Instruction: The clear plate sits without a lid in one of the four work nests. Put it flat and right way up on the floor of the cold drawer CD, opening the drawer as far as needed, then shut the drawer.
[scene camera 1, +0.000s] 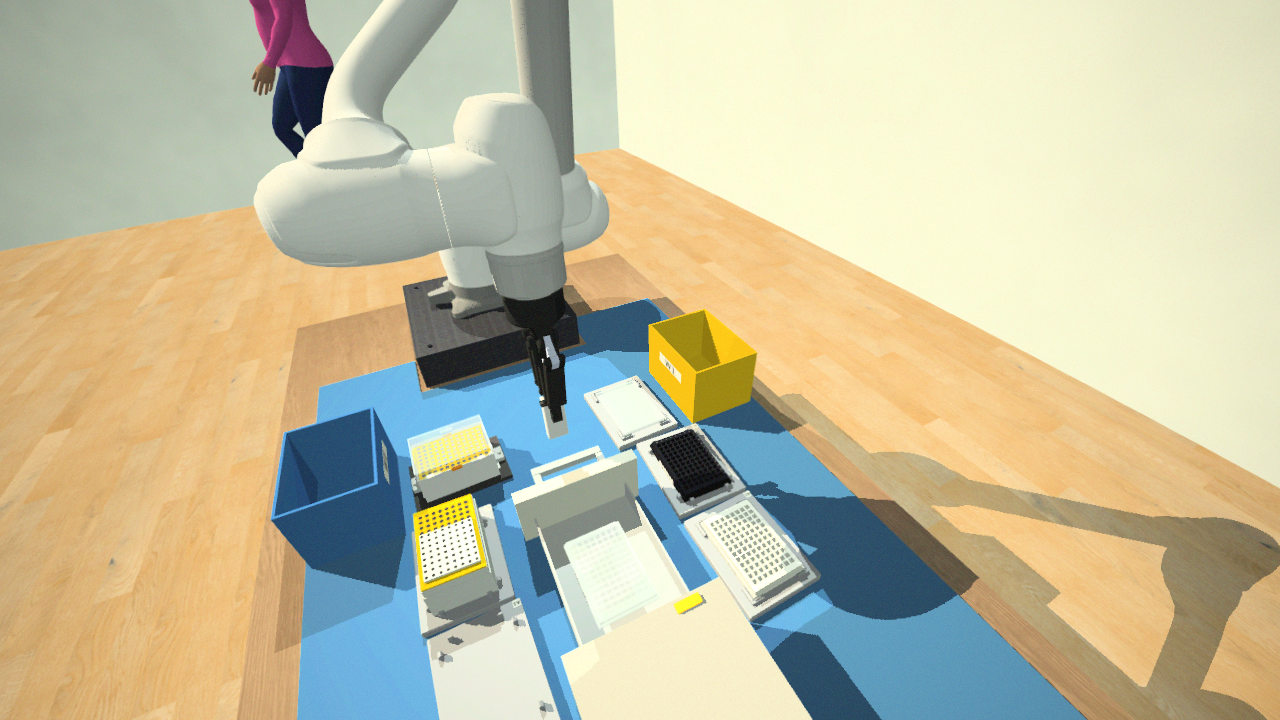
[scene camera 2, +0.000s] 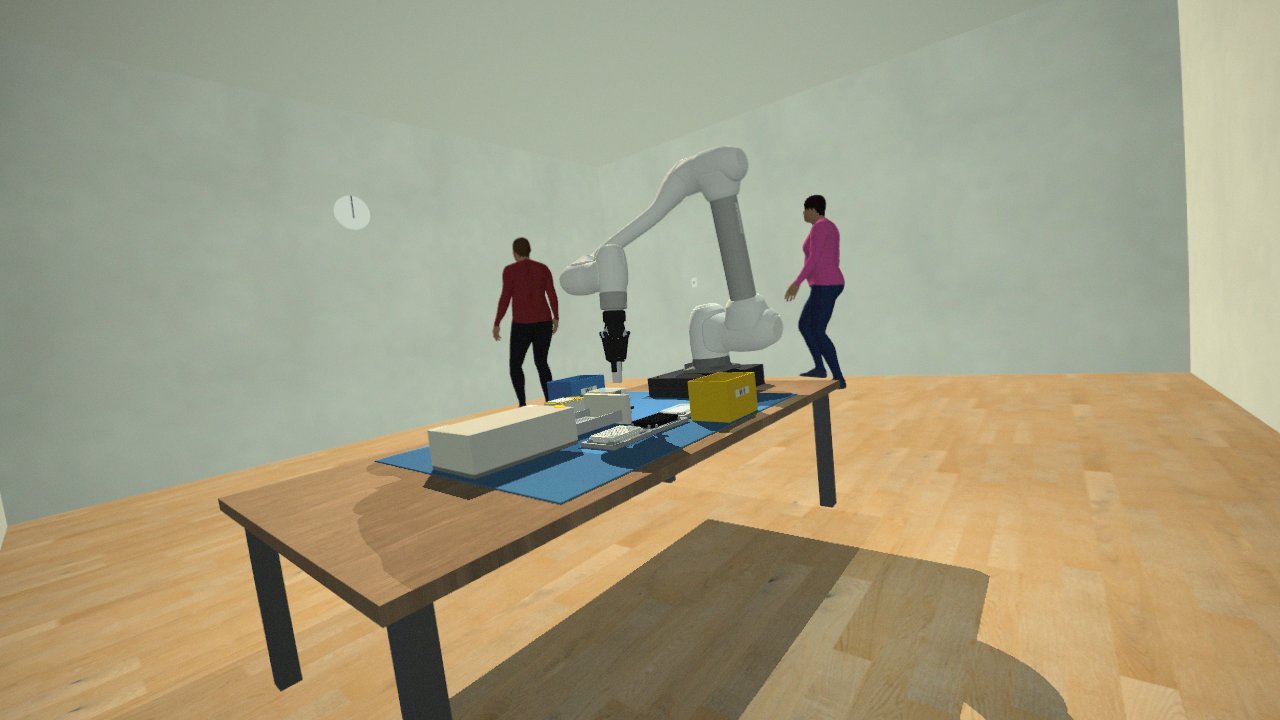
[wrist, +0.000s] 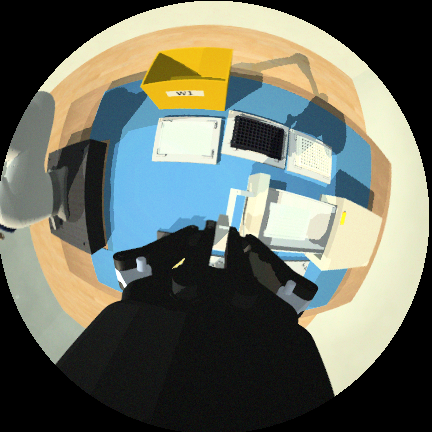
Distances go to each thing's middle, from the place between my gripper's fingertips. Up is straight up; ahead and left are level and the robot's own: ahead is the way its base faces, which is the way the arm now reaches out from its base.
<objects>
The clear plate (scene camera 1: 615, 584) lies 180 mm ahead of my hand and 100 mm below it. The rest, counted from my hand: white plate (scene camera 1: 761, 561) 240 mm ahead, 190 mm to the left, 100 mm below; then black plate (scene camera 1: 692, 469) 60 mm ahead, 190 mm to the left, 100 mm below; then tip rack (scene camera 1: 455, 567) 70 mm ahead, 190 mm to the right, 80 mm below.
</objects>
